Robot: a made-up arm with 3 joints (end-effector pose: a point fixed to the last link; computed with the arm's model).
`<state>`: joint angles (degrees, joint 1 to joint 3).
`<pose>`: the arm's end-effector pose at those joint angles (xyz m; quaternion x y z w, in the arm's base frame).
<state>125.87 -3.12 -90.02</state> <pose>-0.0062 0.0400 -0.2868 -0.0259 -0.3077 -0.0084 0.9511</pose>
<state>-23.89 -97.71 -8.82</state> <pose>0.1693 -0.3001 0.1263 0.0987 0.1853 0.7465 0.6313</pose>
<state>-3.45 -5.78 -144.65</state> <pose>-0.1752 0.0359 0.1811 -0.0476 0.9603 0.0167 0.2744</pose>
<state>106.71 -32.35 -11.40</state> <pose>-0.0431 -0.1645 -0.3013 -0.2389 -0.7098 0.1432 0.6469</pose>
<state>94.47 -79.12 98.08</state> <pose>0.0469 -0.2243 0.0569 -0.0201 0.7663 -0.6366 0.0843</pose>
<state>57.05 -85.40 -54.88</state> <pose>-0.1495 -0.2399 0.1936 -0.5620 -0.0139 0.3796 0.7348</pose>
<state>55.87 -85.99 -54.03</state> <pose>-0.1441 -0.2413 0.1993 -0.5583 -0.0117 0.3916 0.7313</pose>
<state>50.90 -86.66 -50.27</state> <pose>-0.1260 -0.2487 0.2123 -0.5301 -0.0040 0.4357 0.7274</pose>
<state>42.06 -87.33 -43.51</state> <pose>-0.0927 -0.2619 0.2273 -0.4690 0.0092 0.5067 0.7233</pose>
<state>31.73 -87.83 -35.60</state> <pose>-0.0521 -0.2764 0.2343 -0.3845 0.0243 0.5773 0.7200</pose>
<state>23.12 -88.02 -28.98</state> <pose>-0.0195 -0.2877 0.2316 -0.3051 0.0368 0.6242 0.7183</pose>
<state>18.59 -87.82 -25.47</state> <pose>-0.0049 -0.2934 0.2267 -0.2601 0.0432 0.6429 0.7191</pose>
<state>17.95 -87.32 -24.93</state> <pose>-0.0061 -0.2946 0.2248 -0.2524 0.0440 0.6426 0.7221</pose>
